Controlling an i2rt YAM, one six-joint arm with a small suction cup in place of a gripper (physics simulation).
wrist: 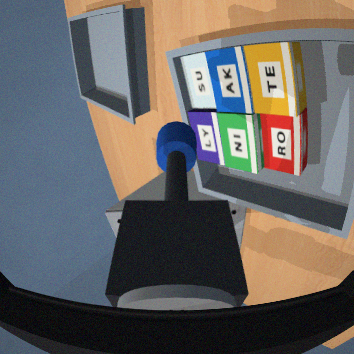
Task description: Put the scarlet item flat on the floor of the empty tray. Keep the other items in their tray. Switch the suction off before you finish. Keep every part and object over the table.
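Frame: origin at the arm's base, x ahead, y left, z up, level; centimetres.
Seen in the pictures: hand, tool point: [175, 139].
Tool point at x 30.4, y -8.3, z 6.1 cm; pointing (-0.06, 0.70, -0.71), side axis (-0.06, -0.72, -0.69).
Observation:
Pixels of each thing's top centre, then the offset from my tool point to it. Level surfaces: height alone.
- red book-like block, top centre: [280, 143] dx -4.7, dy -4.1, dz -13.0 cm
- large grey tray, top centre: [260, 135] dx -3.8, dy -1.9, dz -11.4 cm
- green NI block, top centre: [237, 142] dx -6.0, dy +1.0, dz -11.4 cm
- yellow TE block, top centre: [270, 79] dx +2.7, dy -2.1, dz -11.8 cm
- empty small grey tray, top centre: [94, 61] dx +1.7, dy +34.6, dz -11.4 cm
- white SU block, top centre: [199, 81] dx +0.2, dy +7.9, dz -12.7 cm
- blue AK block, top centre: [228, 80] dx +1.4, dy +2.9, dz -11.6 cm
- purple LY block, top centre: [206, 137] dx -7.3, dy +6.0, dz -11.6 cm
- wooden table, surface height: dz -16.4 cm
The scarlet item, a red book-like block [281, 163] labelled RO, lies in the large grey tray [275, 201] at the right of the wrist view, at the lower right end of two rows of blocks. It touches or nearly touches the green NI block [237, 163] and the yellow TE block [271, 103]. The empty small grey tray [107, 50] is at the upper left. My gripper, a blue suction cup [176, 142], appears between the trays, near the large tray's left wall, with no item seen on it. I count it as open. Its underside is hidden.
A white SU block [201, 97], a blue AK block [228, 103] and a purple LY block [206, 156] also lie in the large tray. The wooden table [115, 145] has its edge running down the left, with blue-grey floor [40, 175] beyond it.

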